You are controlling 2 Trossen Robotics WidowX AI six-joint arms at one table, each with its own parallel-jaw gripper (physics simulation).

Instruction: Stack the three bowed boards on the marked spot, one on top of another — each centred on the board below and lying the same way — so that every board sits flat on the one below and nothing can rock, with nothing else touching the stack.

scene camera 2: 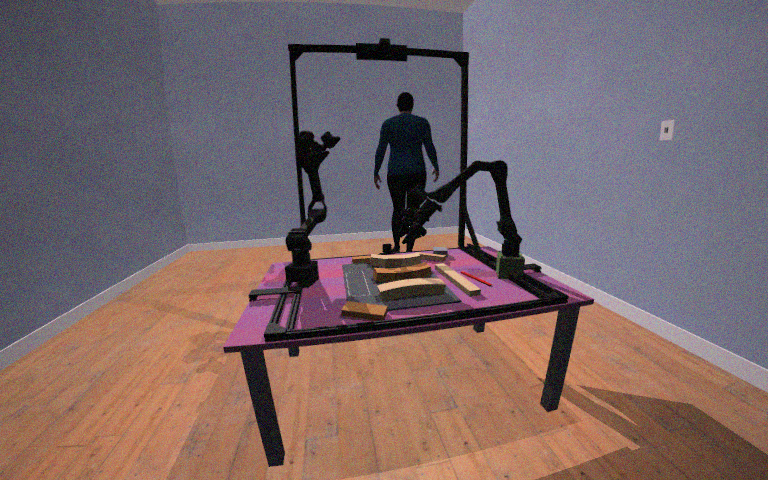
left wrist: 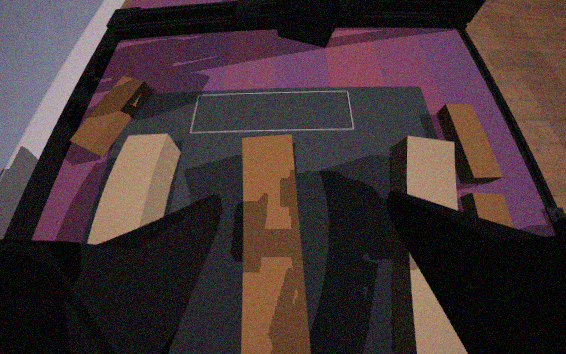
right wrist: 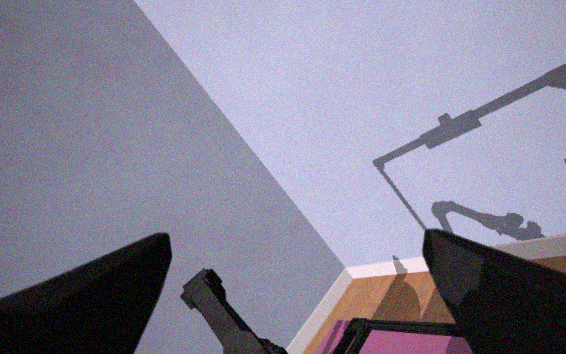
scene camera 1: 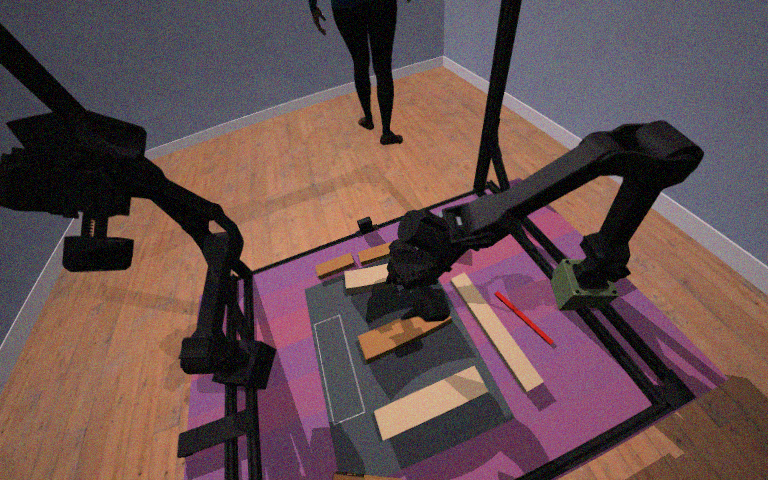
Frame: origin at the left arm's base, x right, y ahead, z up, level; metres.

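Seen in the pictures: left gripper, fingertip midpoint: (scene camera 2: 399, 240) (left wrist: 304, 201) (scene camera 1: 394, 300); right gripper, fingertip midpoint: (scene camera 2: 334, 144) (right wrist: 297, 243) (scene camera 1: 123, 201); left arm's base, link origin: (scene camera 2: 510, 254) (scene camera 1: 589, 276); right arm's base, link origin: (scene camera 2: 301, 263) (scene camera 1: 236, 360).
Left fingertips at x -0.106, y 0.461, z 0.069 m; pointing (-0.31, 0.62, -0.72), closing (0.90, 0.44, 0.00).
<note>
Pixels of each thing's top centre, then the offset from my left fingertips to it. "spot": a spot on its surface instead. Level surfaces: height alone.
- dark mat, surface height: dz -0.155 m
- middle orange-brown board, top centre: (left wrist: 270, 235) (scene camera 1: 405, 326) (scene camera 2: 403, 267) dx -0.022, dy -0.017, dz -0.106 m
- far pale board, top centre: (left wrist: 442, 239) (scene camera 1: 385, 270) (scene camera 2: 395, 254) dx +0.134, dy +0.049, dz -0.103 m
- marked spot's white outline, surface spot: (left wrist: 272, 130) (scene camera 1: 350, 357) spot: dx -0.095, dy +0.123, dz -0.154 m
- red stick, top centre: (scene camera 1: 522, 316) (scene camera 2: 475, 277) dx +0.035, dy -0.315, dz -0.155 m
- brown block, top centre: (left wrist: 105, 107) (scene camera 2: 364, 306) dx -0.350, dy +0.042, dz -0.129 m
Three bowed boards lie apart on the dark mat (scene camera 1: 390, 461) (left wrist: 387, 102). The near pale board (scene camera 1: 430, 403) (scene camera 2: 410, 288) (left wrist: 131, 185) arches up. The middle orange-brown board (scene camera 1: 390, 341) (scene camera 2: 402, 274) (left wrist: 267, 160) and the far pale board (scene camera 1: 365, 277) (scene camera 2: 396, 260) (left wrist: 431, 165) seem to dip in the middle. The marked spot's white outline (scene camera 1: 352, 364) (left wrist: 272, 130) surrounds bare mat. My left gripper (scene camera 1: 403, 308) (left wrist: 304, 201) is open and empty above the middle board, which shows between its fingers. My right gripper (right wrist: 297, 243) is open and empty, raised high and facing the walls.
A straight pale board (scene camera 1: 498, 333) (scene camera 2: 457, 280) and a red stick (scene camera 1: 523, 318) (scene camera 2: 475, 278) lie right of the mat. Brown blocks (scene camera 1: 334, 266) (left wrist: 472, 142) lie beyond it; another brown block (scene camera 2: 364, 310) (left wrist: 110, 117) lies at the front. Black rails (scene camera 1: 240, 441) edge the table.
</note>
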